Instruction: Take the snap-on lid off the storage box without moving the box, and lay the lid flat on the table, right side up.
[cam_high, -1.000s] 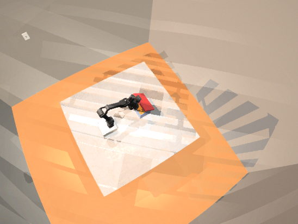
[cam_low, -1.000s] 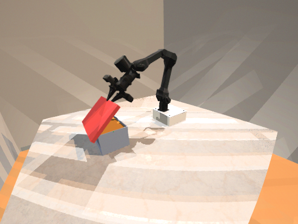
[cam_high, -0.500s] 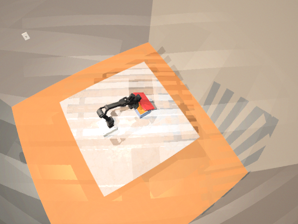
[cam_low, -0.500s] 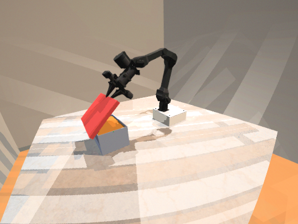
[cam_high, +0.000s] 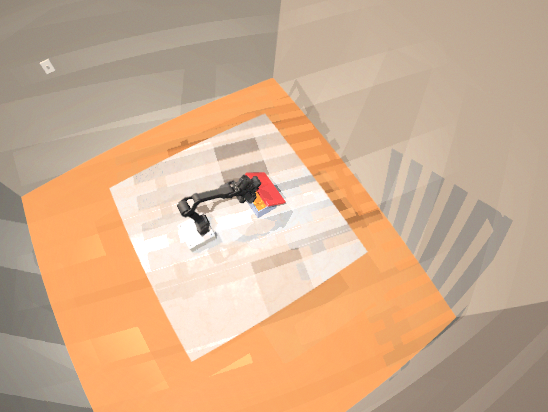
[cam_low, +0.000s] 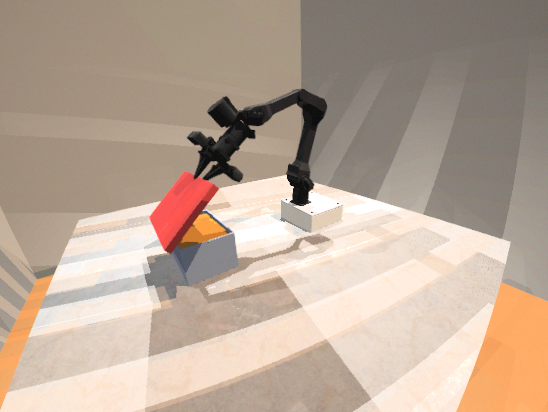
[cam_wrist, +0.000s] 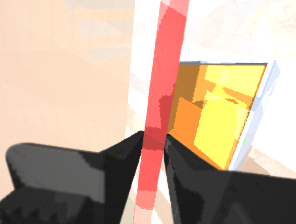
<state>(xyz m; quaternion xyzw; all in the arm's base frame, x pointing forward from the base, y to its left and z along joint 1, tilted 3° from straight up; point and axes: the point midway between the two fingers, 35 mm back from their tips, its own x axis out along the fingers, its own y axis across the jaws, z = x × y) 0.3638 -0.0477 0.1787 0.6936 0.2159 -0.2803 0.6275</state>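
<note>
The red lid lies 6 cm ahead of my gripper tip, 1 cm to the right of it and 5 cm below it. From my gripper tip the other things lie so: grey-blue storage box (3 cm ahead, 1 cm to the left, 18 cm below).
</note>
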